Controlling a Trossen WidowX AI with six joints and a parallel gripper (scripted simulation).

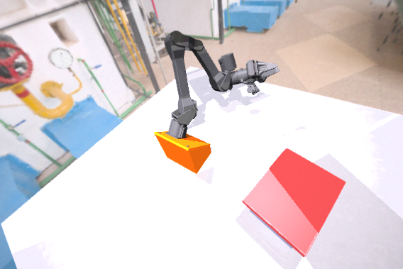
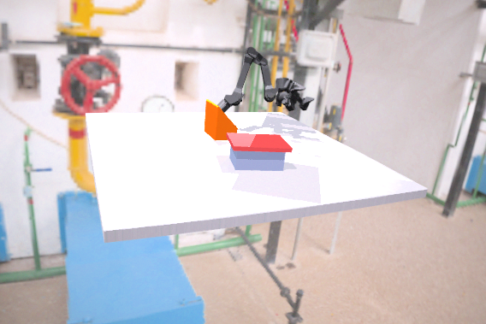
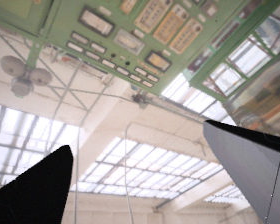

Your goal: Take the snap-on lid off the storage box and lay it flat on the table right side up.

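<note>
My gripper tip is 17 cm short of the red lid, 37 cm to the left of it and 17 cm above it. Round my gripper tip: storage box 17 cm ahead, 37 cm to the right, 22 cm below.
</note>
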